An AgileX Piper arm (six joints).
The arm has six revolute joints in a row. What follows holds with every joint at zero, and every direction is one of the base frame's.
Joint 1 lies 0.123 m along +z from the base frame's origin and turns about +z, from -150 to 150 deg.
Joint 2 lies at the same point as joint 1 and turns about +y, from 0 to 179.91 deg.
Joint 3 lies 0.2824 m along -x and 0.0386 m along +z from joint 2 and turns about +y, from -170 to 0 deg.
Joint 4 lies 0.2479 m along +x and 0.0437 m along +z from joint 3 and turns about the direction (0.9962, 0, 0.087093), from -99.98 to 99.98 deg.
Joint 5 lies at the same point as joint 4 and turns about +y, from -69.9 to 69.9 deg.
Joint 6 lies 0.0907 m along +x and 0.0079 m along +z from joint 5 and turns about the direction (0.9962, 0, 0.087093), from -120 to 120 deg.
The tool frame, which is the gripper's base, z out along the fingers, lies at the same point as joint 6; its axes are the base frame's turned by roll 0, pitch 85 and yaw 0 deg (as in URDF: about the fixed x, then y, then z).
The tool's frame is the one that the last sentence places.
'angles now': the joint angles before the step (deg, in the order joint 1, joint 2, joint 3, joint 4, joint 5, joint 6). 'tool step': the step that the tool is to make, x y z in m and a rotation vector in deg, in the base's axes. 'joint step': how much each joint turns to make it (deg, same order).
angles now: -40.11 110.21 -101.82 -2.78 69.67 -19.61
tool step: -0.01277 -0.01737 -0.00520 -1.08 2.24 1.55
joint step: -2.77 0.73 0.00 -1.03 -0.01 -4.44
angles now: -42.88 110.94 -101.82 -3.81 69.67 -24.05
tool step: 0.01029 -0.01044 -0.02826 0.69 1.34 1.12
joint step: -0.07 4.00 -0.01 -0.15 -2.61 -1.04
